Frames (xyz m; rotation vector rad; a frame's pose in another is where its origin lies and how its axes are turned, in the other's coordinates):
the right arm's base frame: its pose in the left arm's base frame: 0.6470 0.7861 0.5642 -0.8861 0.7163 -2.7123
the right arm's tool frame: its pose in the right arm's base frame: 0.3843 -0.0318 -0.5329 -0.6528 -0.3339 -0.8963
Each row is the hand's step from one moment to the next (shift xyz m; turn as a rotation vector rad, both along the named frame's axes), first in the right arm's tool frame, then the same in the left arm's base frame.
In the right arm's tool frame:
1: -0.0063 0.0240 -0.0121 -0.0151 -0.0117 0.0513
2: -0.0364 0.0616 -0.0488 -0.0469 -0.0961 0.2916
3: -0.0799 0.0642 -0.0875 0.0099 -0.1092 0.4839
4: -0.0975 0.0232 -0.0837 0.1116 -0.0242 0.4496
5: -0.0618 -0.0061 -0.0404 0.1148 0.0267 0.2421
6: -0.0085 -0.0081 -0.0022 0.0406 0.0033 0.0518
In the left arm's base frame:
1: -0.0253 -0.0027 -0.0108 0.0375 -0.0398 -0.0031
2: -0.0697 0.0056 -0.0511 0.2313 -0.2060 0.0229
3: -0.0826 0.0316 -0.1017 0.3247 -0.3558 0.1189
4: -0.0424 0.0468 -0.1143 0.2168 -0.3562 0.2031
5: -0.0030 0.0294 -0.0679 0.0727 -0.2048 0.1590
6: 0.0074 0.0049 -0.0080 0.0147 -0.0405 0.0499

